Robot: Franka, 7 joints.
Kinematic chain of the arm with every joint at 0, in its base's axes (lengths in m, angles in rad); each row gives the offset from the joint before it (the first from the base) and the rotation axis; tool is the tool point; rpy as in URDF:
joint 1: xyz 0 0 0.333 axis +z
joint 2: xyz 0 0 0 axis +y
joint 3: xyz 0 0 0.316 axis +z
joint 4: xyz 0.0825 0 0 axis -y
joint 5: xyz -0.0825 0 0.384 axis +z
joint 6: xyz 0 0 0 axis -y
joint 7: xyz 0.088 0 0 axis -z
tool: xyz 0 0 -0.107 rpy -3.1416 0 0
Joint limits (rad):
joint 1: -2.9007..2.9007
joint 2: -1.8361..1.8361
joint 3: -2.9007..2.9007
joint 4: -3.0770..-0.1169
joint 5: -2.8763..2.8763
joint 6: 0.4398..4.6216
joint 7: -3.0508..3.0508
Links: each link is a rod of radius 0.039 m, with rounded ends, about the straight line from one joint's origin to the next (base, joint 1, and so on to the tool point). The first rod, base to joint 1, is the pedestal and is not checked.
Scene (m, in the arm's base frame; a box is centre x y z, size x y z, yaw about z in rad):
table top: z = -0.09
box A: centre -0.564 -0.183 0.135 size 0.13 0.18 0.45 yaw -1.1
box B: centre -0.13 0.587 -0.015 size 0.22 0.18 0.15 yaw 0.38
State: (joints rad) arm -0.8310 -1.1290 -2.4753 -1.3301 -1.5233 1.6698 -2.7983
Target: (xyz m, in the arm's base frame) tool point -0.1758 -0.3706 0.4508
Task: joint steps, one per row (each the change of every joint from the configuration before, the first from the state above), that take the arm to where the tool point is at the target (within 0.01 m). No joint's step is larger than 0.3 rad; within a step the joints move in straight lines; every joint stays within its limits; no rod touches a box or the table.
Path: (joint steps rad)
1: -0.0051 0.2258 0.2281 0.0275 -0.0053 -0.1523 0.1501
2: -0.0050 0.2257 0.2280 0.0276 -0.0052 -0.1524 0.1501
3: -0.0051 0.2258 0.2281 0.0275 -0.0053 -0.1523 0.1501
4: -0.0051 0.2258 0.2281 0.0275 -0.0053 -0.1524 0.1501
5: 0.0700 -0.2533 0.1312 -0.2957 0.1267 0.1148 -0.1501
6: 0.0699 -0.2532 0.1313 -0.2957 0.1267 0.1148 -0.1501
7: 0.0699 -0.2533 0.1312 -0.2958 0.1266 0.1148 -0.1501
8: 0.0699 -0.2533 0.1313 -0.2957 0.1267 0.1148 -0.1501

